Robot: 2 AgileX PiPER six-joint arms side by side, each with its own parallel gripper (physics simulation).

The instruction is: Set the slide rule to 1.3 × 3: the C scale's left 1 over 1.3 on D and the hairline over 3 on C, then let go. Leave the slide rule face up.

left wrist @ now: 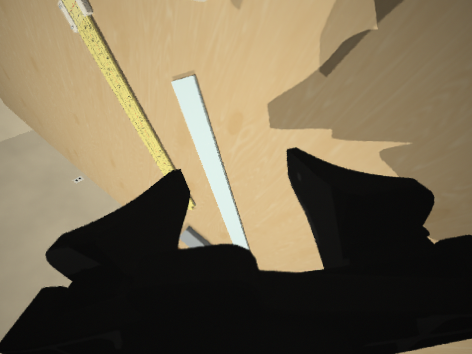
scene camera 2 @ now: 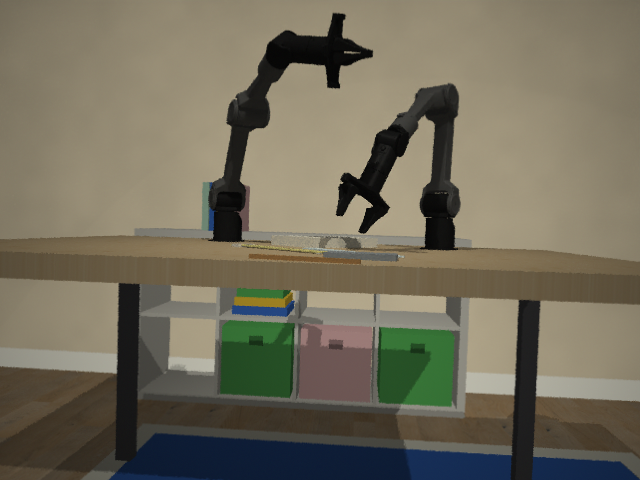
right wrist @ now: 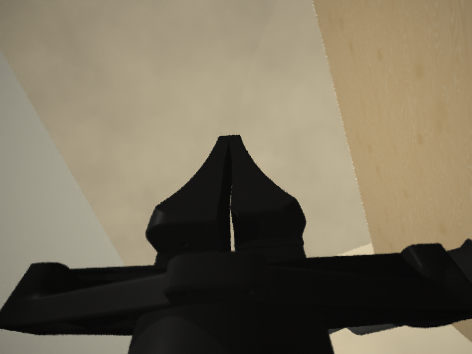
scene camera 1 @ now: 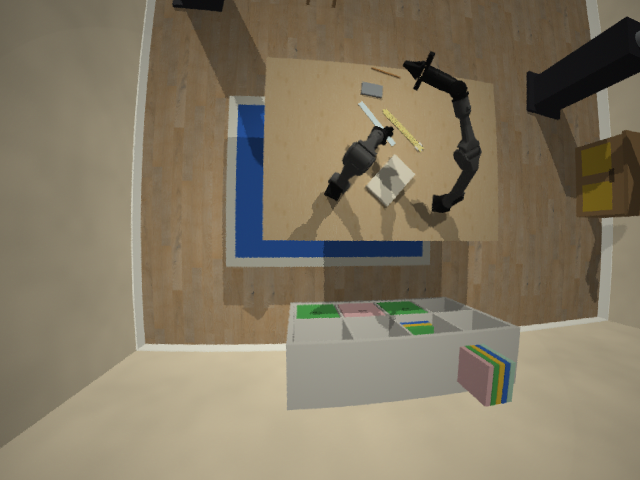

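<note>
The yellow slide rule lies on the table, a marked face upward. Its whitish cursor shows at the rule's upper-left end in the left wrist view. The scale numbers and hairline are too small to read. My left gripper is open and empty above the table. In the left wrist view its fingers straddle part of the pale blue strip, and the left finger covers part of the rule near its lower end. My right gripper is shut and empty, high above the table.
A pale blue strip lies beside the rule. A grey block and a thin brown stick lie farther up in scene camera 1. A whitish slab lies near the rule's lower end.
</note>
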